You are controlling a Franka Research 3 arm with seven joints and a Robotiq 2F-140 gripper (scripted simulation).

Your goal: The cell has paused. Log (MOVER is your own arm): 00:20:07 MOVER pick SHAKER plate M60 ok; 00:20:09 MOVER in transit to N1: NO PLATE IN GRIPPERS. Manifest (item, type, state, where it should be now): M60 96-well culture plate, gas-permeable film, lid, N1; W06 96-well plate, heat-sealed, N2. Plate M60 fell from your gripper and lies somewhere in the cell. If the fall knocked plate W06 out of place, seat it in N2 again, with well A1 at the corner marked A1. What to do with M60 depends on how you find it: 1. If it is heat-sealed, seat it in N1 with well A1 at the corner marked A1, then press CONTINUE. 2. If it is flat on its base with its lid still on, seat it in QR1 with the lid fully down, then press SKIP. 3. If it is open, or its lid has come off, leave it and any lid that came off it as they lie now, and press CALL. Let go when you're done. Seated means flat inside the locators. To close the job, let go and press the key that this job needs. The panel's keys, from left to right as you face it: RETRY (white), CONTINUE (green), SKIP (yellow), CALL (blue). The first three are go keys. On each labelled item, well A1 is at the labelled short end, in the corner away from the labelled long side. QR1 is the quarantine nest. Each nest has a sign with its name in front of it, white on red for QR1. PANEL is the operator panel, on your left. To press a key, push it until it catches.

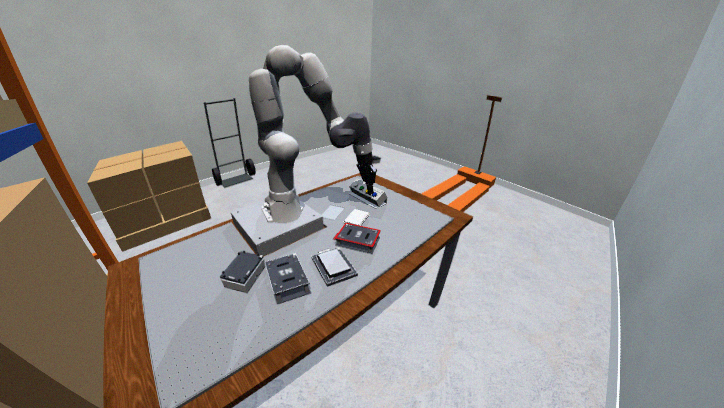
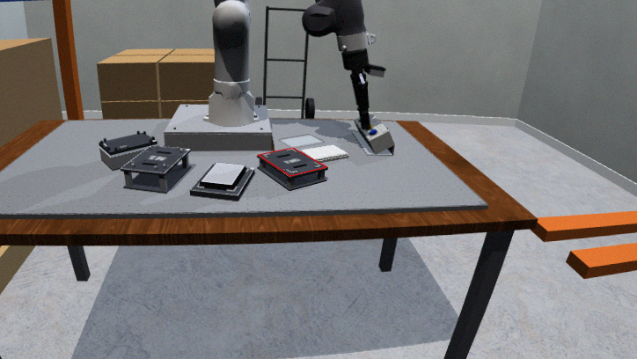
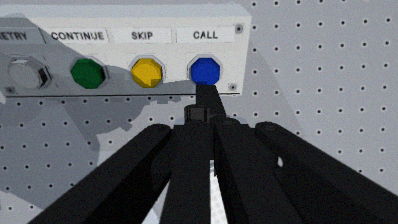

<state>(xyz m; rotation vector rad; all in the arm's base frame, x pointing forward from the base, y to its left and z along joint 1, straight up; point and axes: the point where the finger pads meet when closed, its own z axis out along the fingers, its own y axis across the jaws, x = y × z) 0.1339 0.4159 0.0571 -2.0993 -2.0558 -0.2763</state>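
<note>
Now: hand 4 cm above the blue call key and 3 cm to the right of it. The rest, counted from my hand: yellow skip key (5 cm behind, 4 cm below, 3 cm to the left); then green continue key (10 cm behind, 4 cm below, 3 cm to the left); then white retry key (15 cm behind, 4 cm below, 3 cm to the left).
</note>
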